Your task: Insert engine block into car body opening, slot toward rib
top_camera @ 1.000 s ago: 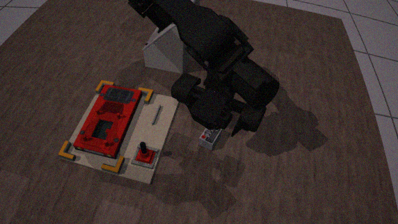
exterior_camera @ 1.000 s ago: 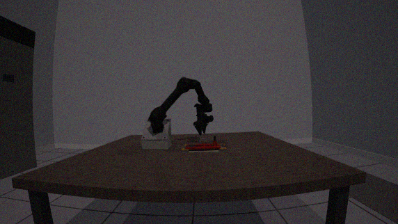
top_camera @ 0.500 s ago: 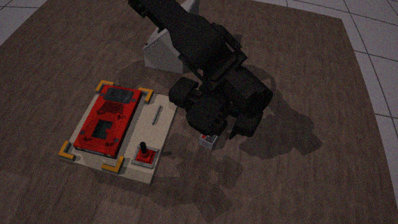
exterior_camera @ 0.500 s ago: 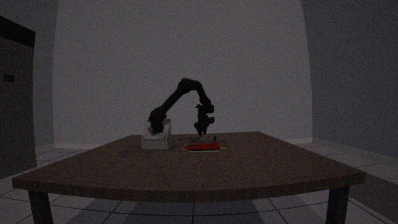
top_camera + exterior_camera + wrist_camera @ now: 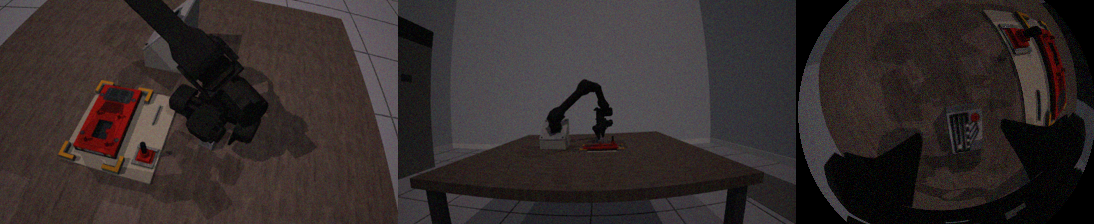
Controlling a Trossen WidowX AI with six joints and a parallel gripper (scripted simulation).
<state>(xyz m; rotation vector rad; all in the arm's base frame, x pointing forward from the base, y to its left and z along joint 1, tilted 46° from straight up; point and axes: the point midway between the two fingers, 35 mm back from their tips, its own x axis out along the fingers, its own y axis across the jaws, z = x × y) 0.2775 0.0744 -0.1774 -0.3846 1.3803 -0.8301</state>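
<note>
Right now my gripper tip is 20 mm above the grey engine block. Also, from my gripper tip: black upright peg 130 mm to the right, 80 mm ahead, 10 mm above.
</note>
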